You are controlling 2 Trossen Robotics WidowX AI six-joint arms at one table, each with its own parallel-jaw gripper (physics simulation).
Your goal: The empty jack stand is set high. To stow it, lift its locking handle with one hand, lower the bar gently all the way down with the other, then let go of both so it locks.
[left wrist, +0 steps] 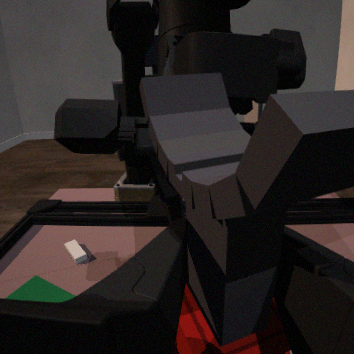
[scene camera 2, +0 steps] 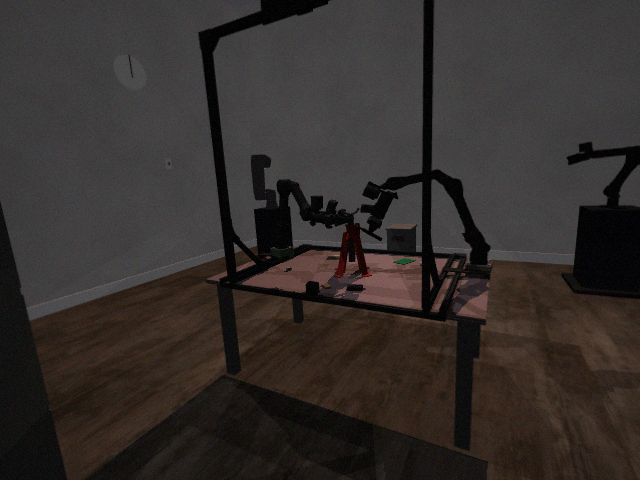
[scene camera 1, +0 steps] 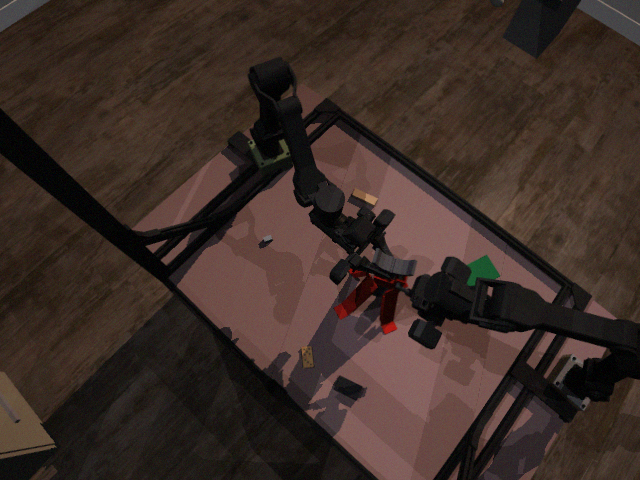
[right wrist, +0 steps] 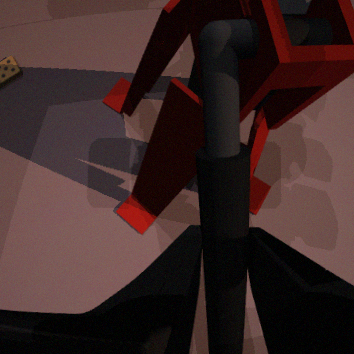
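Note:
The red jack stand (scene camera 1: pixel 388 307) (scene camera 2: pixel 361 260) (right wrist: pixel 167 142) stands upright on its splayed legs. Its dark bar (left wrist: pixel 250 255) carries a curved grey saddle (scene camera 1: pixel 395 265) (left wrist: pixel 200 137) on top, high above the legs. My left gripper (scene camera 1: pixel 381 258) (scene camera 2: pixel 350 218) (left wrist: pixel 223 230) is shut on the bar just below the saddle. The bent locking handle (scene camera 2: pixel 377 237) (right wrist: pixel 223 190) sticks out from the stand's side. My right gripper (scene camera 1: pixel 411 292) (right wrist: pixel 222 237) is shut on the handle's black grip, one finger on each side. The bar's lower end is hidden in the left wrist view.
A green sheet (scene camera 1: pixel 483 269) (scene camera 2: pixel 404 261) (left wrist: pixel 37 291) lies beyond the right gripper. A wooden block (scene camera 1: pixel 364 196) lies near the left arm. A domino (scene camera 1: pixel 307 356) (right wrist: pixel 9 70) and a dark block (scene camera 1: pixel 348 387) lie before the stand. A black frame (scene camera 1: pixel 434 180) edges the table.

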